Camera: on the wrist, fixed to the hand. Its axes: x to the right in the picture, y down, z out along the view.
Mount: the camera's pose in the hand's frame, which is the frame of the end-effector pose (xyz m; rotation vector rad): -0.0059 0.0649 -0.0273 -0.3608 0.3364 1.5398
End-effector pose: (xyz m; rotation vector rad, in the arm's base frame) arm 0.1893 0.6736 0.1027 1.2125 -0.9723 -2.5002
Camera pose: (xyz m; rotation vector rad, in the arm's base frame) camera 0.2071 0.6136 0.1355 0.3648 -0.7778 -1.1016
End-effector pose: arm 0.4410 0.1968 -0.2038 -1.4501 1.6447 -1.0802
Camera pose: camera 0.3901 0.2087 -0.2513 0.1508 2.4483 -0.0871
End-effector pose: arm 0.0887 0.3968 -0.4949 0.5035 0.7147 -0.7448
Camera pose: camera 0.1235 0.4582 -0.4980 0.6727 0.5399 0.9090
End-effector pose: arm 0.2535 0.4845 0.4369 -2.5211 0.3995 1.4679
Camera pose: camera 0.2518 0.4158 0.4532 1.4610 -1.5329 -0.7578
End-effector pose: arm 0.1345 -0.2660 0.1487 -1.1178 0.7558 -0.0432
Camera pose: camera 0.0931 -0.2553 0.0925 -0.6009 1.8040 1.2613
